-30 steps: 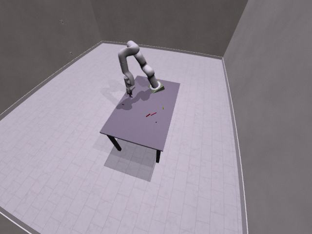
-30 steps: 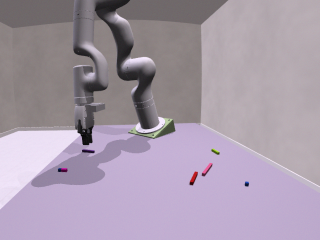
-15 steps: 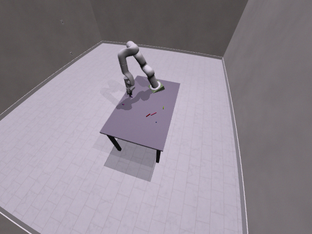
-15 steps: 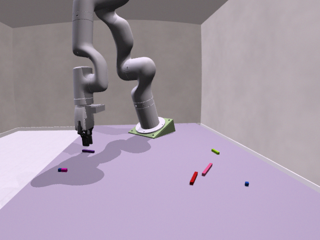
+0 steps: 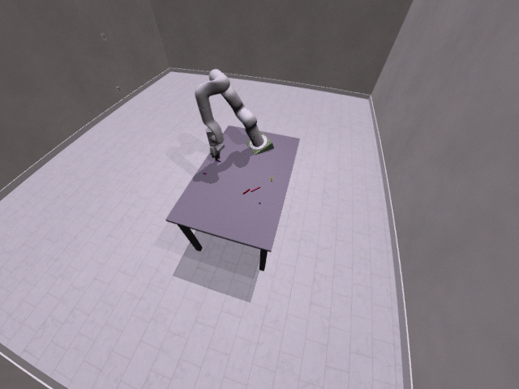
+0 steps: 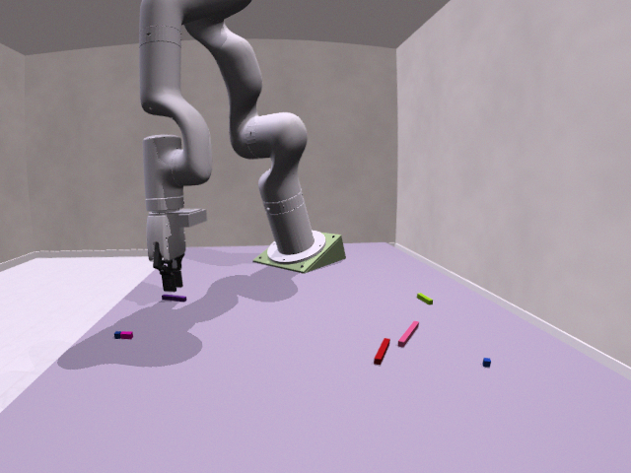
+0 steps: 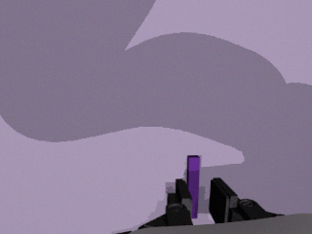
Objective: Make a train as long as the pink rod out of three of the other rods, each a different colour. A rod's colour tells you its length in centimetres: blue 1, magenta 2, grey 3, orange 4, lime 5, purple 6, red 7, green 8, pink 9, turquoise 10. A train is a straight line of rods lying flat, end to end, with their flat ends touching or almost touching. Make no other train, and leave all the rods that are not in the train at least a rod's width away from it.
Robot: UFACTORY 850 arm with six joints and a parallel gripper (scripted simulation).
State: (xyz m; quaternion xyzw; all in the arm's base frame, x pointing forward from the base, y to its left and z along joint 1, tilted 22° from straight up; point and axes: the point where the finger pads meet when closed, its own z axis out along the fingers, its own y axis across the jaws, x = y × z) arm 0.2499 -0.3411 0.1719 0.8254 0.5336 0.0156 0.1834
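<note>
Now: hand 4 cm above the purple rod. Round my hand: magenta rod 18 cm ahead, 8 cm to the right, 4 cm below; then pink rod 32 cm ahead, 39 cm to the left, 4 cm below; then red rod 35 cm ahead, 32 cm to the left, 4 cm below.
</note>
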